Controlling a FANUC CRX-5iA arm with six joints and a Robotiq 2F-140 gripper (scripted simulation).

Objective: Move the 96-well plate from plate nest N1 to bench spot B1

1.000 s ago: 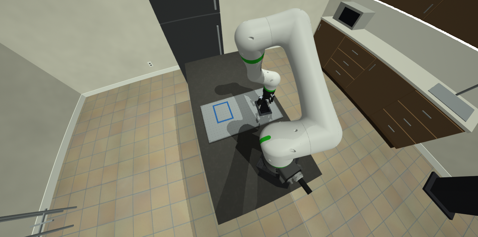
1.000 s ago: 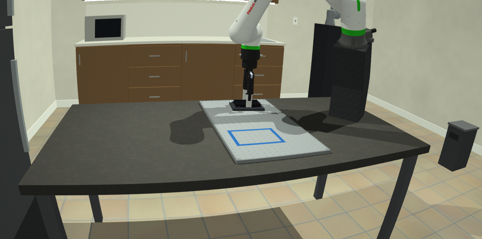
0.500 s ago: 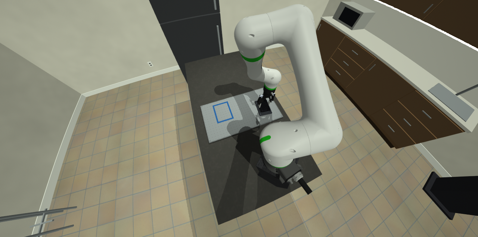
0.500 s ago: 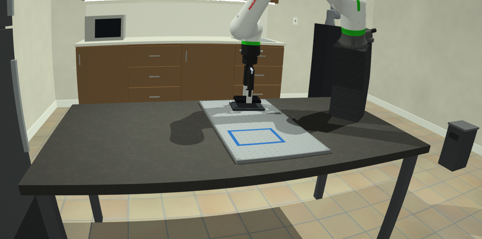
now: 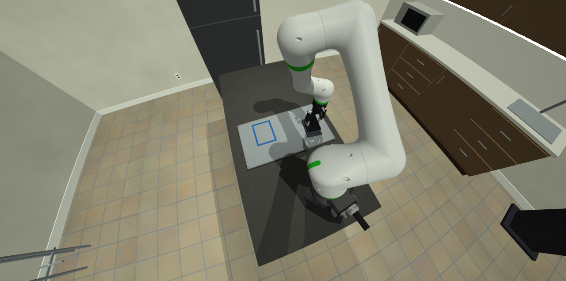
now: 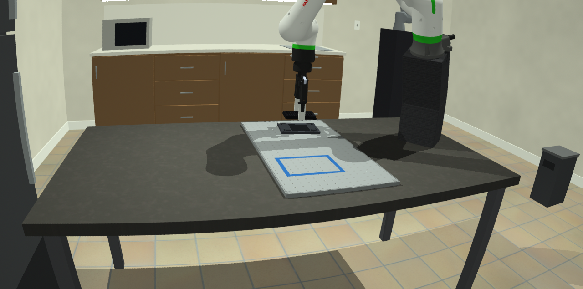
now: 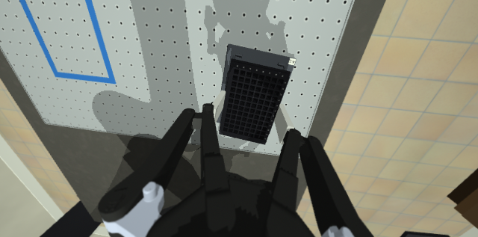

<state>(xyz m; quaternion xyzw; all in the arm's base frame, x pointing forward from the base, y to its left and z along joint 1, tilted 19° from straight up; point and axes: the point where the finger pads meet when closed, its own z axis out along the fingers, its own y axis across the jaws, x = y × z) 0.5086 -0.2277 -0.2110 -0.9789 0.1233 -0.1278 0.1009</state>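
The grey plate nest N1 is 80 mm below my hand. Round my hand: black 96-well plate: 20 mm below.
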